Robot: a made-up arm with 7 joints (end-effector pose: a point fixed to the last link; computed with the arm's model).
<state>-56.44 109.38 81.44 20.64 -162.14 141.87 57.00</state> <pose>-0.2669 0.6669 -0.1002 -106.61 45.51 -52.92</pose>
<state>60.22 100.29 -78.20 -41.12 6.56 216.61 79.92</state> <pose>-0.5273 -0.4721 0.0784 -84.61 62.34 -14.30</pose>
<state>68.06 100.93 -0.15 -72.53 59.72 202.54 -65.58</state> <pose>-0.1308 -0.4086 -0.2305 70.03 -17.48 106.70</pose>
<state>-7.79 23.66 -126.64 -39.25 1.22 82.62 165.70</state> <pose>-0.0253 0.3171 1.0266 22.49 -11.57 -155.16</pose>
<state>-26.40 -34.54 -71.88 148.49 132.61 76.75 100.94</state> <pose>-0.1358 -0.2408 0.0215 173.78 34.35 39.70</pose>
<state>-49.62 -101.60 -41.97 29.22 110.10 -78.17 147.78</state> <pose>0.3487 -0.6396 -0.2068 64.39 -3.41 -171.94</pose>
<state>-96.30 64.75 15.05 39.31 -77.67 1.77 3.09</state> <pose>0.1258 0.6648 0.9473 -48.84 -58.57 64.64</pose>
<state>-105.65 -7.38 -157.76 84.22 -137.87 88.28 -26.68</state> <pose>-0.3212 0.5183 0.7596 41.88 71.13 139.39</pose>
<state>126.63 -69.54 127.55 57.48 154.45 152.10 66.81</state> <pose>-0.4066 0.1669 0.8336 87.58 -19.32 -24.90</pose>
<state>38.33 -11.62 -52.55 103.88 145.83 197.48 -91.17</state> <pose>0.5621 -0.0083 0.3987 134.08 -39.70 -87.21</pose>
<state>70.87 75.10 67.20 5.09 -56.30 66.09 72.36</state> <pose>-0.1978 -0.9088 0.4438 49.91 1.73 -31.93</pose>
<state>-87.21 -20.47 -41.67 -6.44 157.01 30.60 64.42</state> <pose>0.0735 -0.3945 1.1590 -57.61 -5.63 -74.59</pose>
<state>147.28 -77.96 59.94 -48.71 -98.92 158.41 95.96</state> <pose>-0.1943 0.5783 0.7142 8.50 -18.18 4.07</pose>
